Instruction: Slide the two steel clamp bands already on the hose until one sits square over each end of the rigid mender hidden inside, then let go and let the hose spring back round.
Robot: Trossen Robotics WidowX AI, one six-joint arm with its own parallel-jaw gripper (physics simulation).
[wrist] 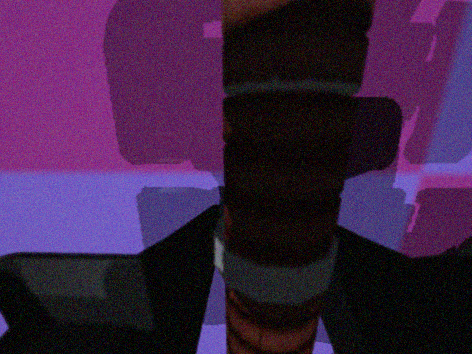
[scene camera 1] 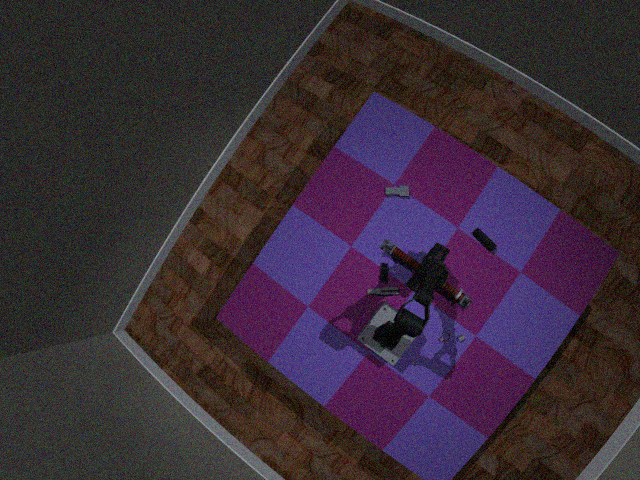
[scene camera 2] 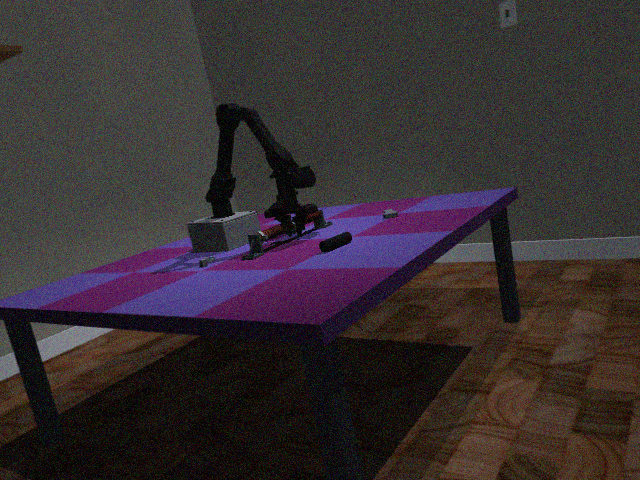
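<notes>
A reddish ribbed hose (scene camera 1: 404, 259) (scene camera 2: 274, 230) (wrist: 270, 331) lies across the checkered table (scene camera 1: 309, 248) (scene camera 2: 318, 295), held at each end by a small grey stand (scene camera 1: 387, 247) (scene camera 1: 465, 299). My gripper (scene camera 1: 430, 273) (scene camera 2: 294, 221) (wrist: 255, 213) is down over the hose's middle, with one finger on each side of it. The fingers stand partly apart and do not clamp it. In the wrist view one steel clamp band (wrist: 273, 277) rings the hose between the fingers, and the second band (wrist: 291, 86) sits further along. The hose between the bands is in deep shadow.
A dark cylinder (scene camera 1: 484, 240) (scene camera 2: 335, 242) and a grey block (scene camera 1: 397, 191) (scene camera 2: 390, 213) lie beyond the hose. A flat grey tool (scene camera 1: 383, 290) and a small dark piece (scene camera 1: 384, 272) lie beside it. The arm's grey base (scene camera 1: 377, 329) (scene camera 2: 223, 230) stands close by.
</notes>
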